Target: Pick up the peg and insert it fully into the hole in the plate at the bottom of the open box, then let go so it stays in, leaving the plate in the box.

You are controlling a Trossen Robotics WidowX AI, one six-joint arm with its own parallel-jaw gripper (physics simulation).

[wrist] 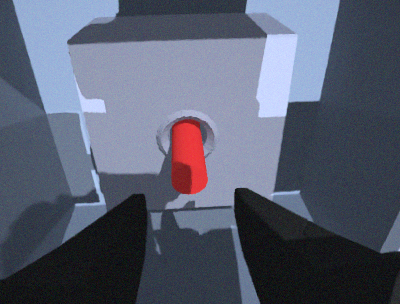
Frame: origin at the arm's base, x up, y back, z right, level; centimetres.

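Seen in the pictures: gripper, fingertip midpoint: (190,203).
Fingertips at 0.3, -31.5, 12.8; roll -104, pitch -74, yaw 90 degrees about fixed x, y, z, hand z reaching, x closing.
Note:
Offsets run from my fingertips to a thing's middle, as dx, dy, dz. "pt": to the spot under its first point.
The red peg @[-5.2, +0.0, +0.0] (189,157) stands in the round hole of the grey plate @[-6.6, -0.2, +0.1] (130,80), with its upper part sticking out of the hole toward the camera. The rim of the hole @[pt -4.0, -0.6, -0.9] (163,137) shows around the peg's far end. How deep the peg sits cannot be told. The plate lies on the bottom of the open box @[pt -5.9, -0.5, +9.1] (360,60). My gripper (190,203) is open, its two black fingertips apart on the left and right near the peg's top end, with clear gaps on both sides of the peg.
The box's dark walls rise on the left and right of the plate. Light strips of the box floor (310,65) show beside the plate. Shadows fall on the plate's lower left and on the floor below it.

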